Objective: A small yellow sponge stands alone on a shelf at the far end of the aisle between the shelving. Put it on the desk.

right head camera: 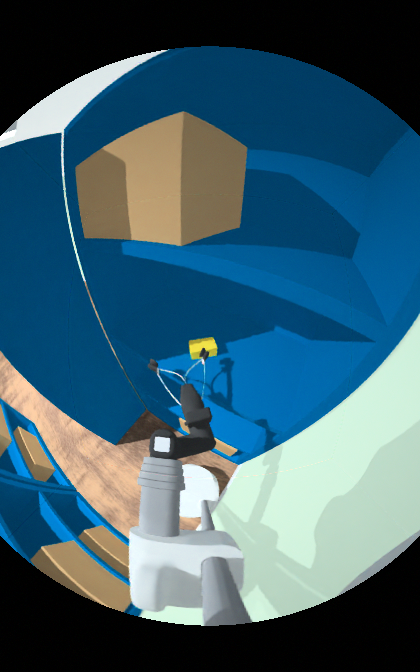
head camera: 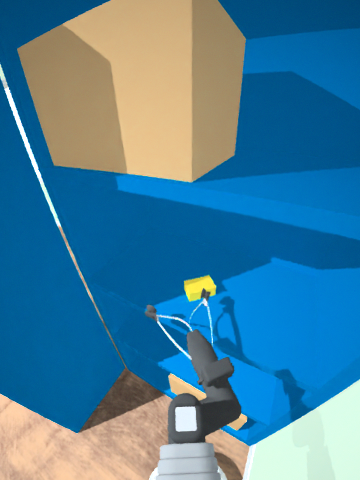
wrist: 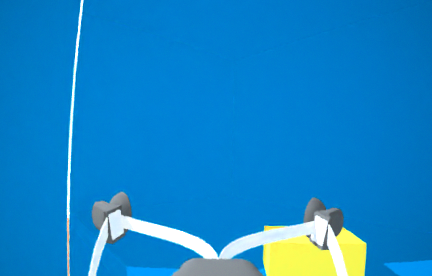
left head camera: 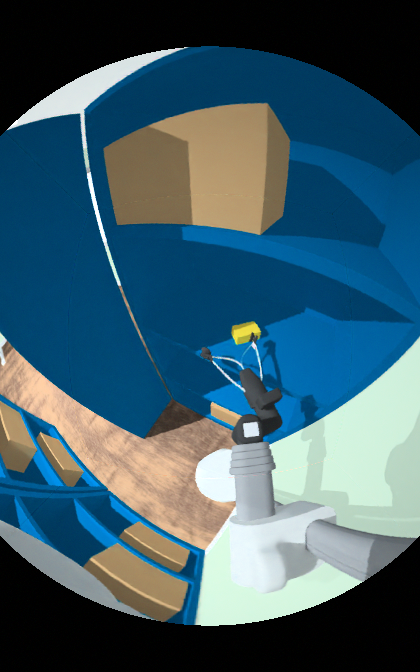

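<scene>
The small yellow sponge lies on the blue shelf, near its left end. My gripper is open, its two fingertips wide apart and nothing between them. The right fingertip overlaps the sponge in all views. In the wrist view the sponge is low and right of centre, partly hidden behind the right finger and cut off by the bottom edge. Whether finger and sponge touch is unclear. The desk does not show.
A large cardboard box stands on the shelf above. A tall blue panel is at the left, beyond a narrow gap. Lower left, another blue shelving unit holds several boxes. A box sits below the sponge's shelf.
</scene>
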